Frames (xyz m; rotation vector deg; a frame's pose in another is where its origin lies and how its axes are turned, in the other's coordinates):
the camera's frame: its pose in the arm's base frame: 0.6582 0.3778 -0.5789 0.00 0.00 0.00
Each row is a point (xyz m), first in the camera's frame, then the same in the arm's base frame.
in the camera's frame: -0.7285 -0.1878 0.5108
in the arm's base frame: -0.0703 0.1900 -0.0681
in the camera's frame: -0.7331 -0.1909 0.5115
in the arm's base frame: -0.0749 0.1869 -0.0674
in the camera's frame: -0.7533 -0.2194 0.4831
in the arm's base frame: -0.0951 0.1584 -0.0958
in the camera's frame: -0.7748 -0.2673 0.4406
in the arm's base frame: -0.1166 0.1105 -0.1383
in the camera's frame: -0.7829 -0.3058 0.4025
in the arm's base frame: -0.1247 0.0720 -0.1764
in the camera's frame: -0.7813 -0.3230 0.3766
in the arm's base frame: -0.1231 0.0548 -0.2023
